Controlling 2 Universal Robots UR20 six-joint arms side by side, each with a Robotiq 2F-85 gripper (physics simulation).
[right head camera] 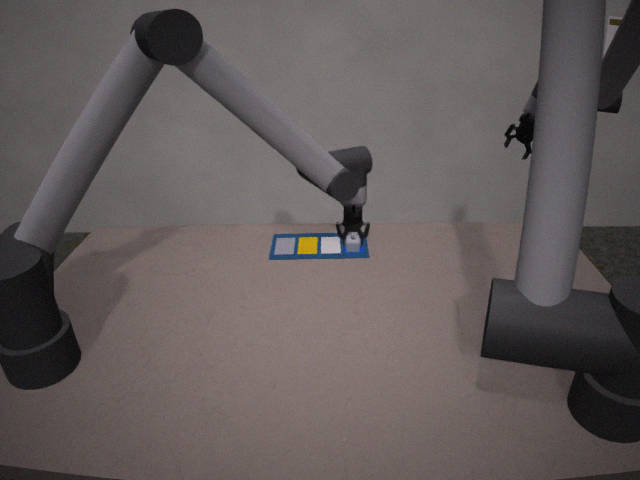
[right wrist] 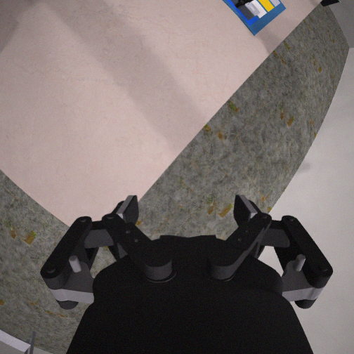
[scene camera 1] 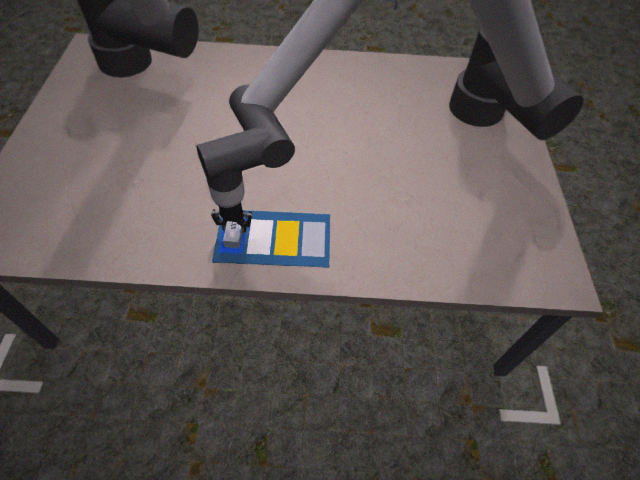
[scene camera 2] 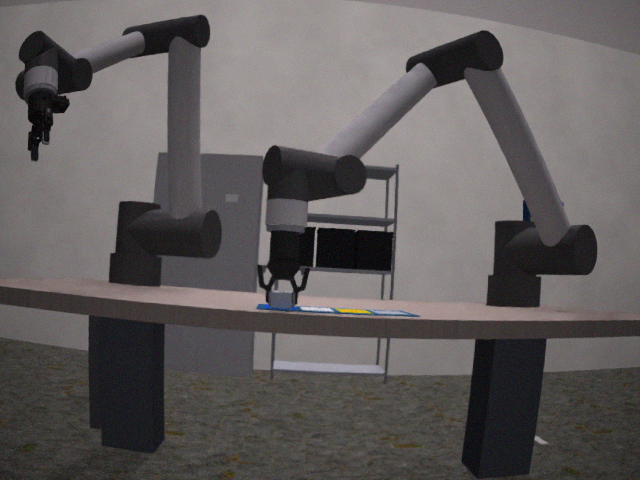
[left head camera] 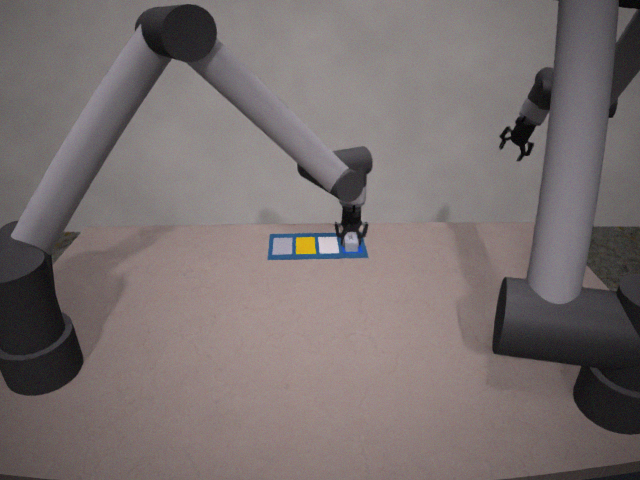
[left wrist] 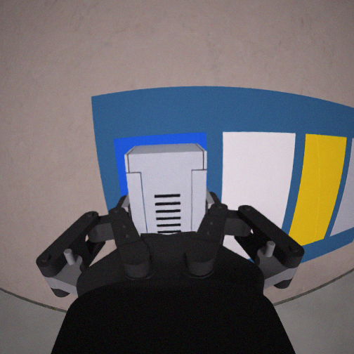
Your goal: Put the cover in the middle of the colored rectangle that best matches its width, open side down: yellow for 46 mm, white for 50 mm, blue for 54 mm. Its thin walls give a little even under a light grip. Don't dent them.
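The light grey cover (left head camera: 351,242) (right head camera: 353,242) (scene camera 1: 232,234) (scene camera 2: 281,300) (left wrist: 167,190) sits on the blue rectangle (scene camera 1: 224,248) (left wrist: 120,150), its slotted closed face up. My left gripper (scene camera 2: 281,299) (left wrist: 167,197) is open, its fingers lowered on either side of the cover. A small gap shows by the finger at the right in the left wrist view. The white rectangle (left head camera: 328,245) (scene camera 1: 260,237) (left wrist: 257,175) and the yellow rectangle (left head camera: 305,245) (scene camera 1: 286,238) (left wrist: 320,187) lie beside the blue one. My right gripper (left head camera: 516,144) (right wrist: 186,205) is open and empty, high up away from the mat.
The rectangles lie on a dark blue mat (scene camera 1: 279,261) (left wrist: 210,107), which also has a pale grey rectangle (left head camera: 282,245) (scene camera 1: 313,239). The mat lies near one long edge of the table (left head camera: 310,351) (scene camera 1: 392,206). A shelf unit (scene camera 2: 395,206) and a grey cabinet (scene camera 2: 232,175) stand behind the table in scene camera 2.
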